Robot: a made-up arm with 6 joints.
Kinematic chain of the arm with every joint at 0, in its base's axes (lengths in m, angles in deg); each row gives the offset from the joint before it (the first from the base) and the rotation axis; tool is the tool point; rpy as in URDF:
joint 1: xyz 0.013 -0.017 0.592 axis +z
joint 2: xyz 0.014 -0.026 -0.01 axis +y
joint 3: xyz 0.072 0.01 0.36 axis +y
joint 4: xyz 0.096 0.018 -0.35 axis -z
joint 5: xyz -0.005 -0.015 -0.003 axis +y
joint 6: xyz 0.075 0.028 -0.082 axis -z
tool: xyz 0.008 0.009 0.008 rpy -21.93 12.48 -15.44
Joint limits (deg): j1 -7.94..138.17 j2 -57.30..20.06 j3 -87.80..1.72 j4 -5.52..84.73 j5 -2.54..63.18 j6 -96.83..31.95
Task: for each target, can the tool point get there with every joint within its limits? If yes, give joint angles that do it. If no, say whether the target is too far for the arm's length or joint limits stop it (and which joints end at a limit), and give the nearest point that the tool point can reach.
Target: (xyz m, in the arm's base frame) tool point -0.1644 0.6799 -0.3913
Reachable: no: too far | nearest point -0.0815 0.3544 0.4496 | short by 0.905 m
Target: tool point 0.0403 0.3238 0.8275
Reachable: yes | joints 81.03 -32.47 -35.88 4.56 54.94 -5.55
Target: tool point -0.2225 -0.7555 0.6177
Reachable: no: joint limits stop it (at a limit: joint 1, joint 2, joint 3, joint 4, joint 5, joint 6) | nearest point 0.1671 -0.1202 0.6970 | short by 0.749 m
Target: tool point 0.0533 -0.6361 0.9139
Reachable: no: joint limits stop it (at a limit: joint 1, joint 2, joint 4, joint 5, joint 6) | nearest point 0.1809 -0.1221 0.9252 | short by 0.530 m
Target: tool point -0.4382 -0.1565 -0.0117
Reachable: no: joint limits stop it (at a limit: joint 1, joint 2, joint 5) | nearest point -0.1812 0.1034 0.4224 | short by 0.567 m
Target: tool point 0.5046 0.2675 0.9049
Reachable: yes | joints 30.74 2.43 -68.95 33.16 12.19 -34.34
